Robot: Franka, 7 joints.
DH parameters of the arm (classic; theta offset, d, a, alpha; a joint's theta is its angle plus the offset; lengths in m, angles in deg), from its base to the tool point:
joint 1: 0 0.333 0 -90
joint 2: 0 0 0 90
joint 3: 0 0.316 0.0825 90
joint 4: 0 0 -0.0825 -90
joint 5: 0 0.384 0 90
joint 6: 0 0 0.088 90
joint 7: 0 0.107 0 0
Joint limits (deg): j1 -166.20..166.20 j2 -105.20..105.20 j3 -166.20..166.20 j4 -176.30..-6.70 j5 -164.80..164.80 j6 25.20..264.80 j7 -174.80..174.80
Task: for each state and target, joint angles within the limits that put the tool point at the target. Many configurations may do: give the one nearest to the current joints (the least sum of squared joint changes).
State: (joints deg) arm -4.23 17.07 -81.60 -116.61 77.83 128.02 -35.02
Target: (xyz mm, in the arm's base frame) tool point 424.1 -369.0 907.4
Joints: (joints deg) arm 16.36 9.92 -69.96 -63.54 80.91 129.94 -35.02
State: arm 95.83 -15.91 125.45 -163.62 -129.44 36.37 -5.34
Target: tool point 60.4 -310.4 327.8
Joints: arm 133.71 -5.63 162.57 -171.49 -138.14 25.20 -5.34
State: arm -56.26 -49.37 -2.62 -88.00 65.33 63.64 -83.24
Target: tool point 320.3 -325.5 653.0
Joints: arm -57.45 -12.46 -2.28 -106.10 61.48 69.88 -83.24
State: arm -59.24 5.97 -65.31 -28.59 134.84 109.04 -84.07
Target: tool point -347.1 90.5 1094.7
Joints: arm -64.81 -25.11 -78.34 -39.57 133.94 105.51 -84.07
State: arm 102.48 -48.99 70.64 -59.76 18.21 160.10 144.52
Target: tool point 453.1 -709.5 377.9
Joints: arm 147.33 -89.44 87.10 -48.08 15.57 172.22 144.52
